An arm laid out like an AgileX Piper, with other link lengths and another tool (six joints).
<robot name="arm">
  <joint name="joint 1" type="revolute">
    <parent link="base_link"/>
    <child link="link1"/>
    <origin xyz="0 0 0.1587" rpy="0 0 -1.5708"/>
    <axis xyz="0 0 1"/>
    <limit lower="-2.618" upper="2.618"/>
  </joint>
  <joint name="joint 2" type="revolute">
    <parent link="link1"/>
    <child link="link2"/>
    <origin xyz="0 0 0" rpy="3.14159 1.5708 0"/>
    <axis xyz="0 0 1"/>
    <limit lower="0" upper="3.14"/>
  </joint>
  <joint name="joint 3" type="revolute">
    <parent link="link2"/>
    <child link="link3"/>
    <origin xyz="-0.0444 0.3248 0" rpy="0 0 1.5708"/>
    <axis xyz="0 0 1"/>
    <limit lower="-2.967" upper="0"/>
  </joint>
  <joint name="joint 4" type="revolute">
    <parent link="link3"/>
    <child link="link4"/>
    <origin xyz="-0.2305 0.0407 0" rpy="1.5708 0 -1.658"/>
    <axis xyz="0 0 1"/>
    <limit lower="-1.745" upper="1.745"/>
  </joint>
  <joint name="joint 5" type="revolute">
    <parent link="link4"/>
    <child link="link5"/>
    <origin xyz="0 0 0" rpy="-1.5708 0 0"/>
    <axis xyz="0 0 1"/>
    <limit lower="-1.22" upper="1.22"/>
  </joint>
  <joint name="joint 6" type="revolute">
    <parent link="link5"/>
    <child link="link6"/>
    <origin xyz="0 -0.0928 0" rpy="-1.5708 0 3.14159"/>
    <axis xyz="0 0 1"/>
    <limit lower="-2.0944" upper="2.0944"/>
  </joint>
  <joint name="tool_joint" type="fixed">
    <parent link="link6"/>
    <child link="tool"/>
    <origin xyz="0.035 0.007 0.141" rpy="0 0.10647 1.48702"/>
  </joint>
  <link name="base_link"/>
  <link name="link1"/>
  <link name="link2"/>
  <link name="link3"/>
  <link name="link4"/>
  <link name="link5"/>
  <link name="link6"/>
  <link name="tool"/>
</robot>
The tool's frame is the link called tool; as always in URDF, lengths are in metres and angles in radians.
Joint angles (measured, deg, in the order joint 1, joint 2, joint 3, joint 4, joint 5, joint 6), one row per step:
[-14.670 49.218 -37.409 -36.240 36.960 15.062]
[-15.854 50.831 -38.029 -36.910 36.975 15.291]
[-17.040 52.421 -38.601 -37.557 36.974 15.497]
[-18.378 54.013 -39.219 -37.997 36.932 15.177]
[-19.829 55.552 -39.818 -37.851 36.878 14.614]
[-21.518 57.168 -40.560 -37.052 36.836 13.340]
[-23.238 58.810 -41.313 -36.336 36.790 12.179]
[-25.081 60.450 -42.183 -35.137 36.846 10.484]
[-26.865 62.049 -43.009 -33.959 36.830 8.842]
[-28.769 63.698 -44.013 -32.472 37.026 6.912]
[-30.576 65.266 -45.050 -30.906 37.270 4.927]
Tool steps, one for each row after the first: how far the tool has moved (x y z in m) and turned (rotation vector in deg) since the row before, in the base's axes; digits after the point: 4 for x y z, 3 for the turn. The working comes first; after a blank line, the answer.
Tool pose at each row, in the base's axes (x y z in m, rotation vector in deg; the steps are taken from these numbers as rounded here):
[0.2215 -0.1415 0.3191 -102.282 116.457 -86.731]
[0.2238 -0.1487 0.3175 -102.583 118.318 -86.762]
[0.2259 -0.1560 0.3155 102.426 -119.618 86.312]
[0.2277 -0.1634 0.3134 101.397 -119.330 84.839]
[0.2291 -0.1705 0.3104 100.416 -119.573 83.126]
[0.2304 -0.1776 0.3067 99.658 -119.953 81.095]
[0.2315 -0.1852 0.3030 98.785 -120.404 79.087]
[0.2321 -0.1928 0.2990 98.081 -120.955 76.865]
[0.2327 -0.2003 0.2949 97.446 -121.529 74.775]
[0.2327 -0.2081 0.2907 96.752 -122.290 72.459]
[0.2326 -0.2156 0.2868 96.173 -123.069 70.268]

[0.0023 -0.0072 -0.0016 -0.238 1.022 -1.241]
[0.0021 -0.0073 -0.0020 -0.204 1.042 -1.213]
[0.0018 -0.0074 -0.0021 -0.304 1.209 -1.050]
[0.0014 -0.0071 -0.0030 0.129 1.125 -1.101]
[0.0013 -0.0071 -0.0037 0.374 1.254 -1.026]
[0.0011 -0.0076 -0.0037 0.402 1.205 -1.103]
[0.0006 -0.0076 -0.0040 0.596 1.276 -1.036]
[0.0006 -0.0075 -0.0041 0.633 1.158 -0.955]
[0.0000 -0.0078 -0.0042 0.815 1.203 -1.055]
[-0.0001 -0.0075 -0.0039 0.864 1.082 -0.941]

